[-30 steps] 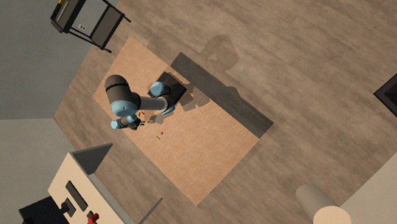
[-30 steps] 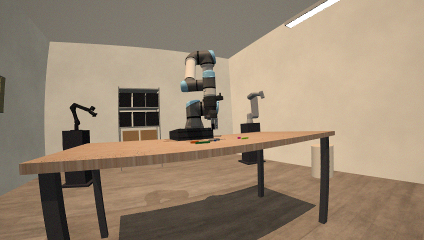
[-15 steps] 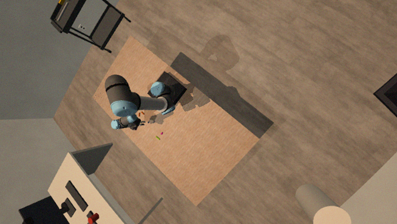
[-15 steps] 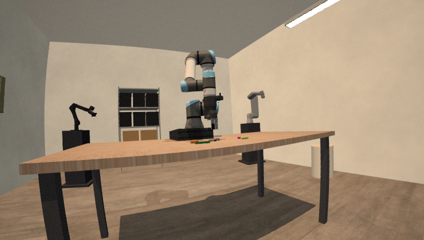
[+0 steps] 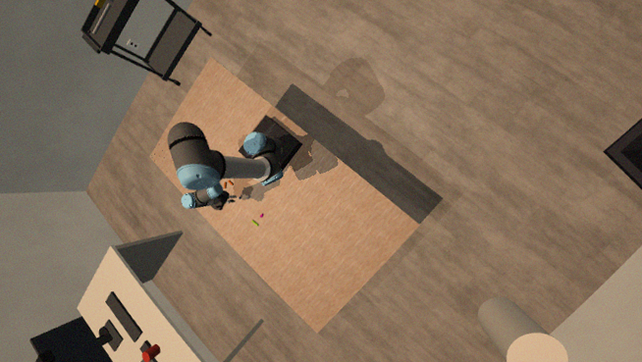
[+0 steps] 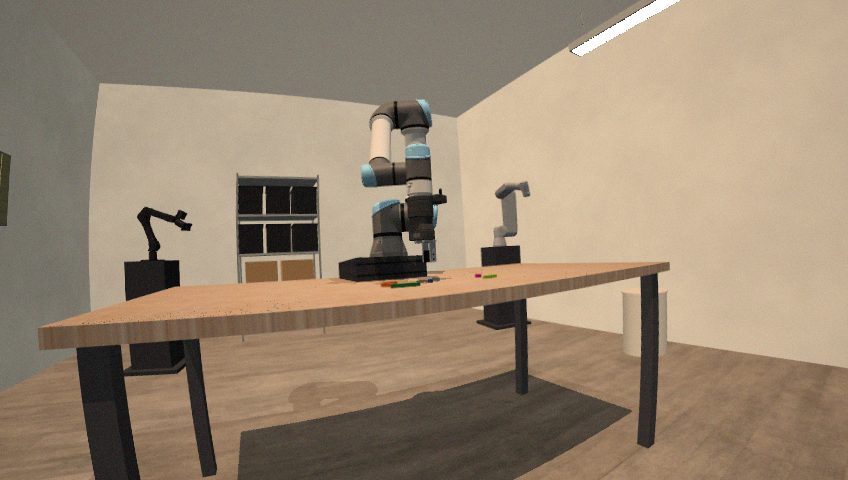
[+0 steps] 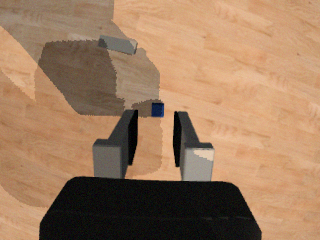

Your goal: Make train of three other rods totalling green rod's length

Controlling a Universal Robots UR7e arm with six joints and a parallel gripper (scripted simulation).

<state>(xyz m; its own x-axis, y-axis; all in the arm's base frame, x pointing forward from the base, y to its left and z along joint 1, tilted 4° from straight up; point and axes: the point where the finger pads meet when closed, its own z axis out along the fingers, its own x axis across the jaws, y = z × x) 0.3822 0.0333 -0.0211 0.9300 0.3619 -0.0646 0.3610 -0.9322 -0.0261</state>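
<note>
Right now the small blue rod is 70 mm below my hand. Also, from my hand: green rod (100 mm to the right, 70 mm below, 70 mm ahead); orange rod (140 mm to the right, 70 mm below, 30 mm ahead); grey rod (70 mm below, 50 mm behind, 40 mm to the left).
</note>
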